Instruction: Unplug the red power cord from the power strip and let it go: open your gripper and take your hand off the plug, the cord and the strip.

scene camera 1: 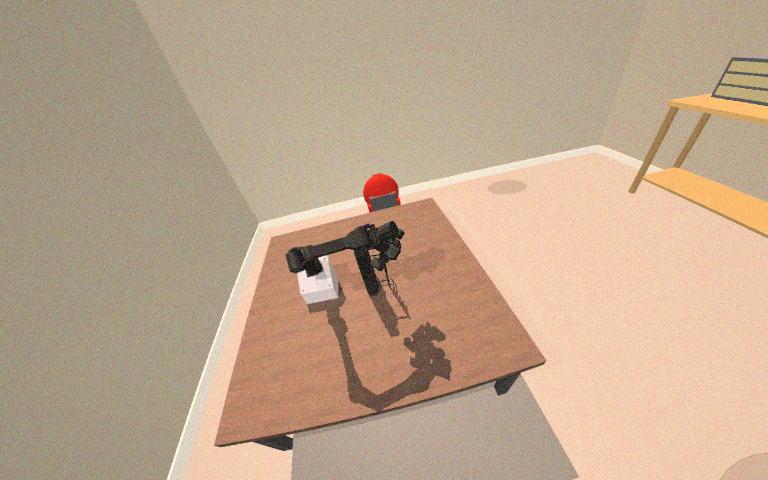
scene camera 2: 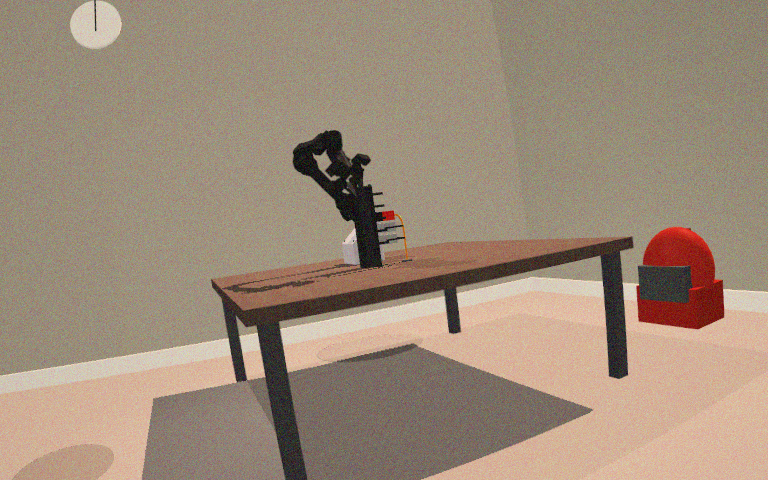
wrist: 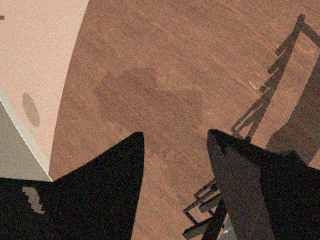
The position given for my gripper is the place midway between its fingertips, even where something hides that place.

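What I see here is my gripper [scene camera 2: 359,193], and when I consider the wrist view [wrist: 175,139], my gripper is visible there too.
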